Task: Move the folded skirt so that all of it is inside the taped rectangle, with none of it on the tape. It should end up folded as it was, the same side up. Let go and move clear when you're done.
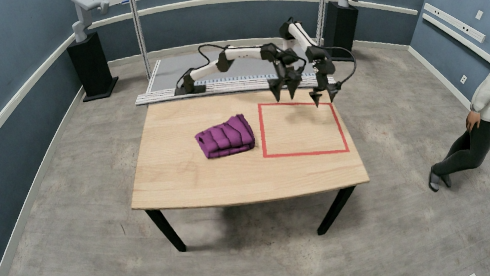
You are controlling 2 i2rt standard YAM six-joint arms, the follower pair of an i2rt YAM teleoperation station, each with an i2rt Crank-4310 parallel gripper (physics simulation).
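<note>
The purple folded skirt (227, 138) lies on the table to the left of the taped rectangle, as a compact quilted bundle. The red taped rectangle (306, 153) is on the right part of the table; the skirt lies outside it, its right edge near the left tape strip. My right gripper (285, 98) is open and empty, above the back-left part of the rectangle. My left gripper (324, 102) is open and empty, above the back-right corner of the rectangle. Both are apart from the skirt.
The wooden table (170, 185) has a metal rail (227, 85) along its back edge, where the arms are mounted. The two grippers are close side by side. A person (472, 135) stands at the far right, away from the table.
</note>
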